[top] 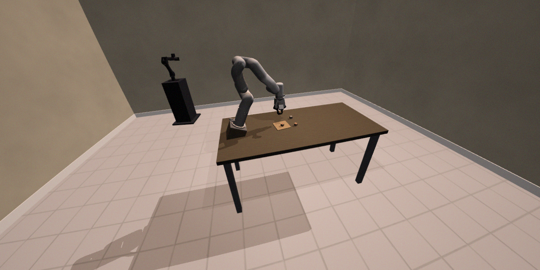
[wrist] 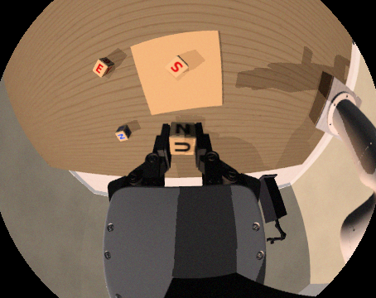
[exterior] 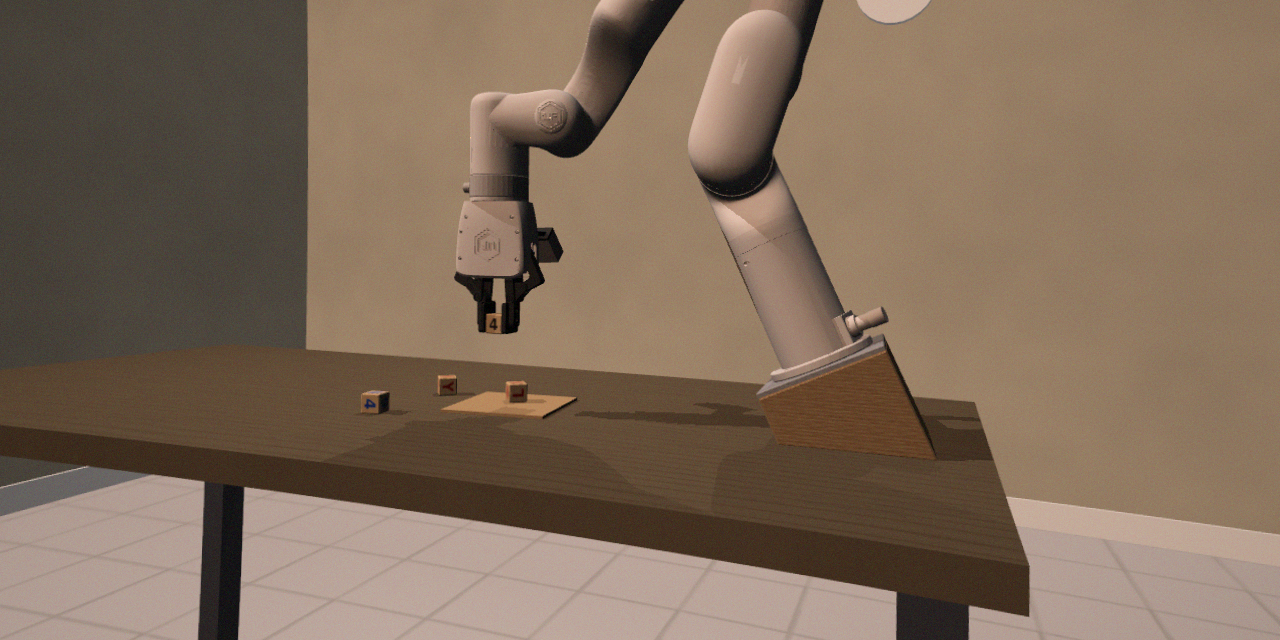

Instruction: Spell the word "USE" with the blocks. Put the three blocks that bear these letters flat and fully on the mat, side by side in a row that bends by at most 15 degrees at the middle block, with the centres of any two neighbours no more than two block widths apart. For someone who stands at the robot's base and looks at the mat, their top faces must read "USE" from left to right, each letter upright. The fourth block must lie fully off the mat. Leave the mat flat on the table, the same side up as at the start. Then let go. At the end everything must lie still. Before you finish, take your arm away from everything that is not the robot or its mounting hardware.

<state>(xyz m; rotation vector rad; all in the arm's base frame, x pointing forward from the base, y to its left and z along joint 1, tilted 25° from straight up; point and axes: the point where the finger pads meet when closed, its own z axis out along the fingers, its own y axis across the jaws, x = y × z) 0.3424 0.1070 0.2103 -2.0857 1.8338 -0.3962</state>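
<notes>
Right now the tan mat is 1 cm ahead of my hand, 5 cm to the right of it and 12 cm below it.
</notes>
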